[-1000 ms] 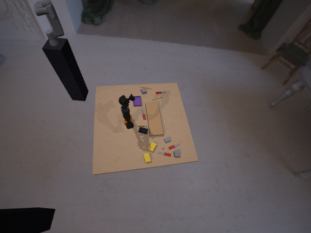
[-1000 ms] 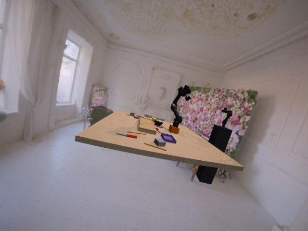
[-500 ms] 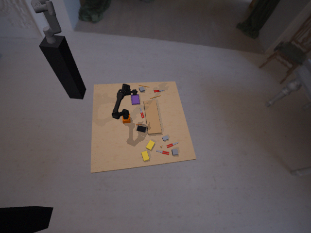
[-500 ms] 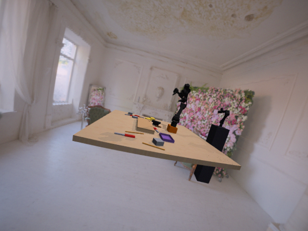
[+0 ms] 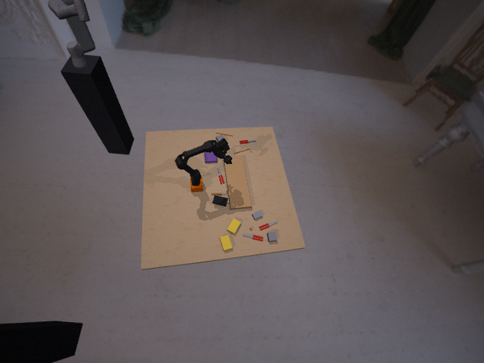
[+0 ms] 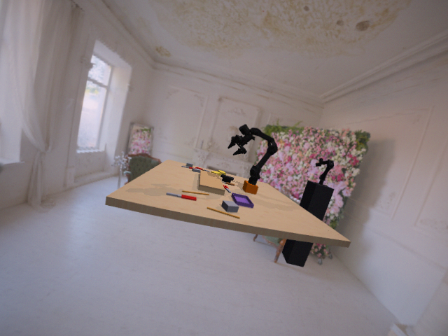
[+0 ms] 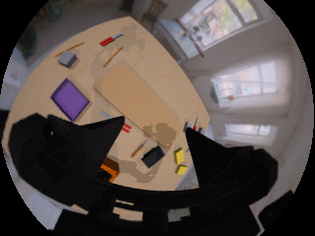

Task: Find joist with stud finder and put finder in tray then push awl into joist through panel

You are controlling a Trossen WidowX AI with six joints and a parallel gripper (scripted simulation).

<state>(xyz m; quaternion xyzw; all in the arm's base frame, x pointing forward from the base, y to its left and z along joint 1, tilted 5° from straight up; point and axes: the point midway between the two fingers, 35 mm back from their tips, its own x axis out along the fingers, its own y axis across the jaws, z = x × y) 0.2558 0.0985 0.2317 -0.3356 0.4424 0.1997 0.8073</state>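
The stud finder is 29 cm below my gripper tip, 24 cm to the right of it and 5 cm behind it. The rest, counted from my gripper tip: purple tray 29 cm below, 24 cm to the left, 16 cm behind; then awl 29 cm below, 16 cm to the right, 4 cm behind.
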